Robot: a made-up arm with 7 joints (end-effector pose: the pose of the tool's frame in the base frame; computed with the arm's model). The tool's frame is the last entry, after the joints.
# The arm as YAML. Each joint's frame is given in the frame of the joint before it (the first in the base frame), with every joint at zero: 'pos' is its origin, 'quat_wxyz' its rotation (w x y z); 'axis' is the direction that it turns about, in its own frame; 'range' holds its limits. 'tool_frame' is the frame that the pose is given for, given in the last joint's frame.
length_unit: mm
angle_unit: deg
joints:
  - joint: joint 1
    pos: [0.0, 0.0, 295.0]
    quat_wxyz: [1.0, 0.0, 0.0, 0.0]
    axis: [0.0, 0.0, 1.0]
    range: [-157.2, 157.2]
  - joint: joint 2
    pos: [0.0, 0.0, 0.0]
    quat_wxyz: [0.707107, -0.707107, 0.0, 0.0]
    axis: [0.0, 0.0, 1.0]
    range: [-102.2, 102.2]
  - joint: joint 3
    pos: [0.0, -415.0, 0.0]
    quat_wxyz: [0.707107, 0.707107, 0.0, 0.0]
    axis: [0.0, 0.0, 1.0]
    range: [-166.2, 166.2]
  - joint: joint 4
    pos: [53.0, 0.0, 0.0]
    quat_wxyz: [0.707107, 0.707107, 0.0, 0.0]
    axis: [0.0, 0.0, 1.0]
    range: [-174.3, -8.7]
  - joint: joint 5
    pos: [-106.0, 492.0, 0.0]
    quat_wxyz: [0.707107, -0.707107, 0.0, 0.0]
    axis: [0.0, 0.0, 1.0]
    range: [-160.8, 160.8]
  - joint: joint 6
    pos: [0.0, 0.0, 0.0]
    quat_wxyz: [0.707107, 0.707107, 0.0, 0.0]
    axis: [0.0, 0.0, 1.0]
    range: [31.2, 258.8]
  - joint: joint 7
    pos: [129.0, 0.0, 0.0]
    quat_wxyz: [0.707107, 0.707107, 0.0, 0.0]
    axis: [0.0, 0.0, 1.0]
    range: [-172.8, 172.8]
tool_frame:
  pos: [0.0, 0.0, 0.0]
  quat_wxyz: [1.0, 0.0, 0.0, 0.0]
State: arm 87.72 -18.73 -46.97 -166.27 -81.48 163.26 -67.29
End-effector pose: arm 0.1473 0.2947 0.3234 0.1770 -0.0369 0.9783 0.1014
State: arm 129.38 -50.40 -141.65 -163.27 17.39 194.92 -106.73
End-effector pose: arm 0.3256 -0.0511 0.0609 0.2009 -0.7983 -0.5555 -0.1172
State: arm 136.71 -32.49 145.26 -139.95 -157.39 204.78 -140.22
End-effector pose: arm 0.1097 -0.3133 0.2003 0.0634 0.3671 -0.9228 -0.0982
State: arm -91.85 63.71 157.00 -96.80 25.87 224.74 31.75
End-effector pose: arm 0.2117 -0.3180 0.9176 0.8477 -0.0191 0.3329 -0.4126
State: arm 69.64 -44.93 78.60 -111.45 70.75 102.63 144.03
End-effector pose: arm -0.6448 0.1358 0.6168 0.1452 0.9678 -0.1030 -0.1781
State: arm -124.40 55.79 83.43 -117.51 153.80 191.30 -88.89
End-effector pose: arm 0.2501 -0.4384 0.3136 0.4430 -0.3244 0.7992 -0.2444
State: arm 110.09 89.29 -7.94 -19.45 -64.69 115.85 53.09
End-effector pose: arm -0.3850 0.9595 0.1692 0.0434 0.6113 0.5656 0.5518
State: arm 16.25 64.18 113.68 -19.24 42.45 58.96 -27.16
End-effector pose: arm 0.7704 0.3945 0.8402 0.8121 0.0180 -0.5792 0.0681
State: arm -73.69 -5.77 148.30 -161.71 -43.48 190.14 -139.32
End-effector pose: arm 0.0185 0.3989 0.2886 0.1250 -0.6248 0.7591 0.1333
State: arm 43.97 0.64 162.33 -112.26 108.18 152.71 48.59
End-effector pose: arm -0.5747 -0.1615 0.5721 0.2029 0.6399 0.4327 -0.6018
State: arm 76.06 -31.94 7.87 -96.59 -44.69 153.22 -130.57
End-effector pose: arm -0.1055 0.2609 1.0716 0.6095 -0.3276 0.5805 0.4293
